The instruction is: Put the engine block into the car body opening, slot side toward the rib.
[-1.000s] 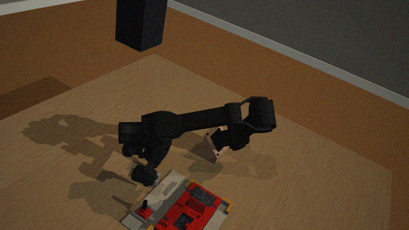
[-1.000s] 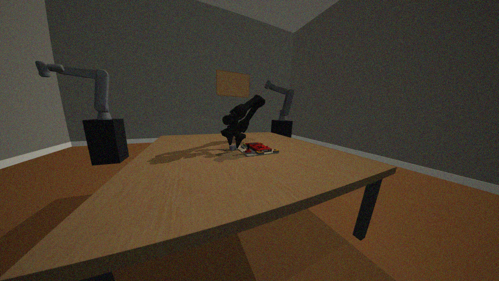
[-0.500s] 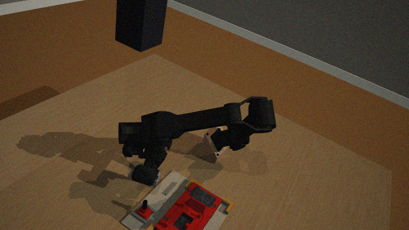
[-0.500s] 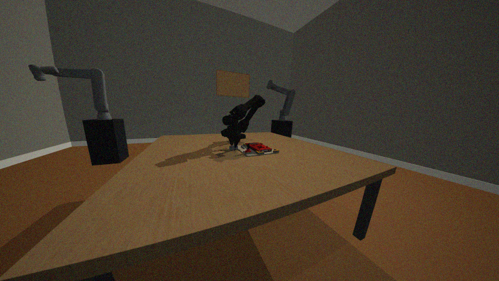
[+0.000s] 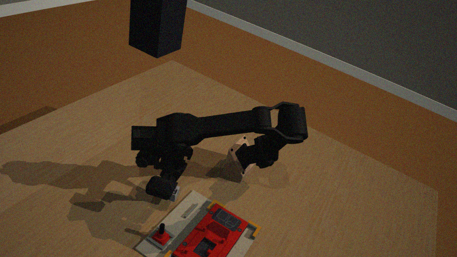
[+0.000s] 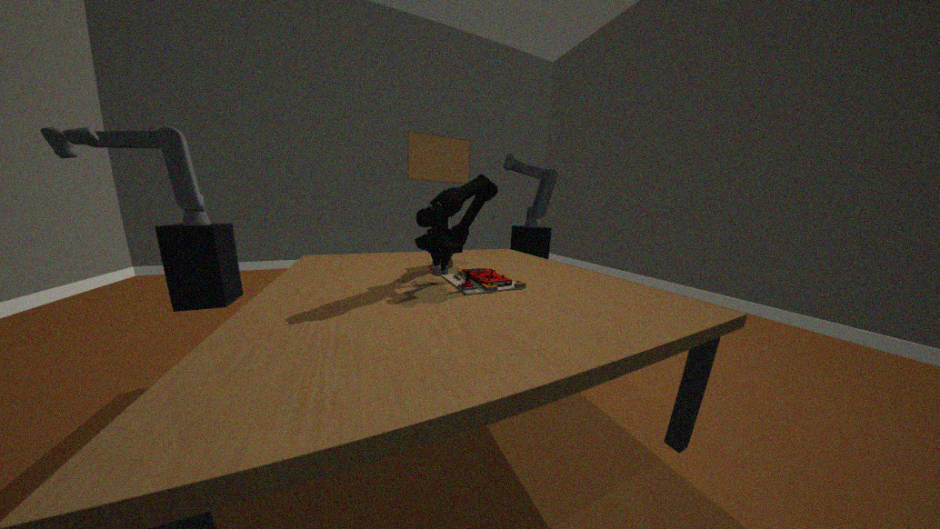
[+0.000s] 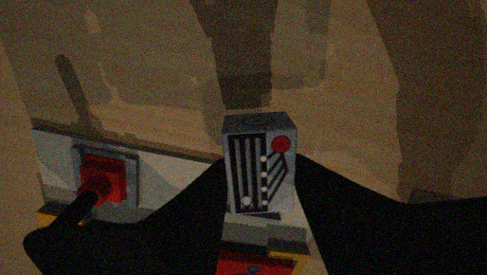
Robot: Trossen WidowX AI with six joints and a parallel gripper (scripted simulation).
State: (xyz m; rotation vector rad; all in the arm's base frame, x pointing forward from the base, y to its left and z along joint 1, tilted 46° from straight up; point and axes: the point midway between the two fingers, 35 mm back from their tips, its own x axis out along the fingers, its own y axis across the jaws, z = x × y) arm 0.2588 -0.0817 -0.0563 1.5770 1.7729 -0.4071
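My gripper tip is now 16 cm to the right of the grey base plate, 5 cm short of it and 4 cm above it. From my gripper tip the other things lie so: grey engine block: 1 cm below.
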